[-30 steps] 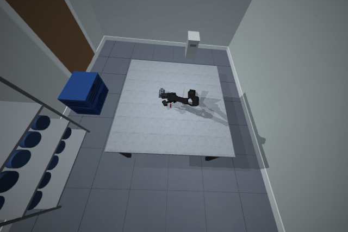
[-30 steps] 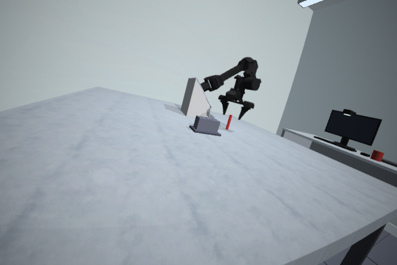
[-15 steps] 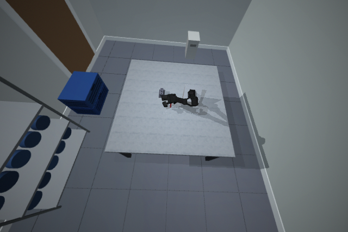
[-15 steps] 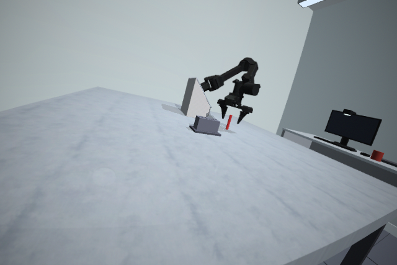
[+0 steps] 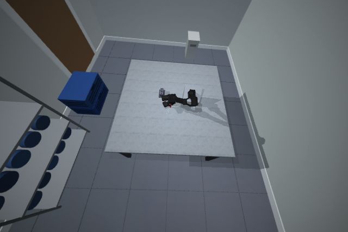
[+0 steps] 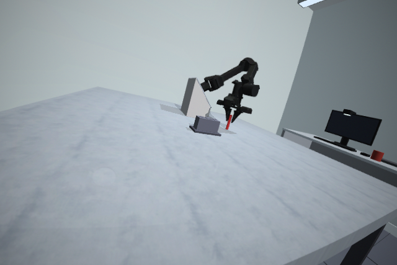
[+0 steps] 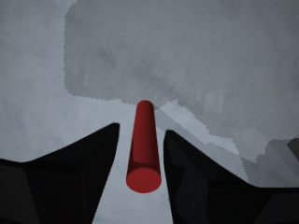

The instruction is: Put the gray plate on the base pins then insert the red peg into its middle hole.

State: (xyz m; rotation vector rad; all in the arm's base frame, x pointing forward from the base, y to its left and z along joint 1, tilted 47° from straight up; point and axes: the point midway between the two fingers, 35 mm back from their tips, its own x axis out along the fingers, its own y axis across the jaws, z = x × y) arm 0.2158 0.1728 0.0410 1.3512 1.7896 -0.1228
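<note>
Now: gripper tip 140 mm short of the gray plate and 170 mm to the left of it. From my gripper tip the other things lie so: red peg (right at my gripper tip).
</note>
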